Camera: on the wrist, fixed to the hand. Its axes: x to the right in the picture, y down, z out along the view.
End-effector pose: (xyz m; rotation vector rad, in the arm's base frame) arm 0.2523 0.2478 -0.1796 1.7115 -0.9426 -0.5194
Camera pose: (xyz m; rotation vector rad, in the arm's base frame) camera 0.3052 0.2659 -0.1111 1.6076 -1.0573 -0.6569
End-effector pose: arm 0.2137 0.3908 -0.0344 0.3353 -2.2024 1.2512
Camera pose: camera 0.1993 0.4772 -0.0222 0.3748 -2.3869 1.2072
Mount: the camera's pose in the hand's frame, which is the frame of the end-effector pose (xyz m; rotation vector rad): 0.0243 0.0440 -0.0728 -0.0654 -0.1555 0.0405
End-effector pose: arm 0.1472 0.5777 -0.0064 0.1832 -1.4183 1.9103
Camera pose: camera 0.1241 0.6476 -0.0554 0.2788 -1.5960 1.9138
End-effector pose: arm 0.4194 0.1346 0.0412 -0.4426 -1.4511 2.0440
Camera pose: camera 0.4306 0.1935 -0.0239 -0.3484 -1.6166 2.1075
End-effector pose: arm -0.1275 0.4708 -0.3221 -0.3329 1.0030 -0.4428
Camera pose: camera -0.1702 0.4918 -0.3967 -0.3991 0.8722 -0.3426
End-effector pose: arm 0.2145 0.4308 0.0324 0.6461 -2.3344 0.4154
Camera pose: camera 0.2124 0.4918 0.0964 0.6201 -2.5008 0.3153
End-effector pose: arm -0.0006 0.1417 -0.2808 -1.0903 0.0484 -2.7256
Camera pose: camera -0.0599 0.0904 -0.3219 -1.3011 0.1352 -2.6116
